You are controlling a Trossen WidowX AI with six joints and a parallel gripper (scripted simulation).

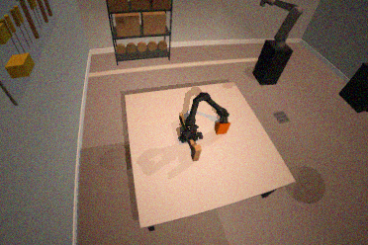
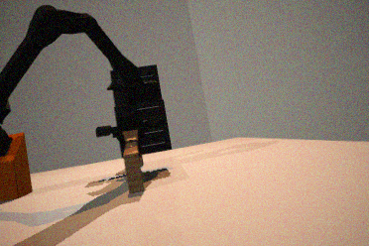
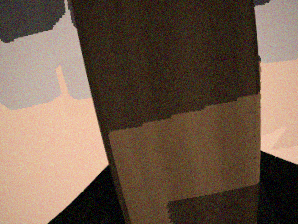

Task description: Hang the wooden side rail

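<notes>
Right now the wooden headboard post is 1 cm behind my gripper tip, 13 cm to the left of it and 4 cm above it.
</notes>
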